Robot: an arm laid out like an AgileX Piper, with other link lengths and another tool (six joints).
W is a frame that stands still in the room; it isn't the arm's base.
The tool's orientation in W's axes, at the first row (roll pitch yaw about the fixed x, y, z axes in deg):
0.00, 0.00, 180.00
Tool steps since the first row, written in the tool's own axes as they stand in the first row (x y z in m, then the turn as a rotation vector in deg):
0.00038, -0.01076, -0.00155, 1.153, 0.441, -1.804
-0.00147, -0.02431, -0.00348, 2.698, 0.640, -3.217
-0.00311, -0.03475, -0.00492, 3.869, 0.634, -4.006
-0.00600, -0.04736, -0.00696, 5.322, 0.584, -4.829
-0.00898, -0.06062, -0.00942, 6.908, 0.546, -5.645
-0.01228, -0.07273, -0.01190, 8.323, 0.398, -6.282
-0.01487, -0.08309, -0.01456, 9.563, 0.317, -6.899
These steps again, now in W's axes. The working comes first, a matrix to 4 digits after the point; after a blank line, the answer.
The tool's axes in the first row as the columns of a matrix, in W's axes (used below as rounded here):
-1.0000, 0.0000, 0.0000
0.0000, -1.0000, 0.0000
0.0000, 0.0000, 1.0000

-0.00038, 0.01076, -0.00155, -1.153, -0.441, -1.804
0.00147, 0.02431, -0.00348, -2.698, -0.640, -3.217
0.00311, 0.03475, -0.00492, -3.869, -0.634, -4.006
0.00600, 0.04736, -0.00696, -5.322, -0.584, -4.829
0.00898, 0.06062, -0.00942, -6.908, -0.546, -5.645
0.01228, 0.07273, -0.01190, -8.323, -0.398, -6.282
0.01487, 0.08309, -0.01456, -9.563, -0.317, -6.899

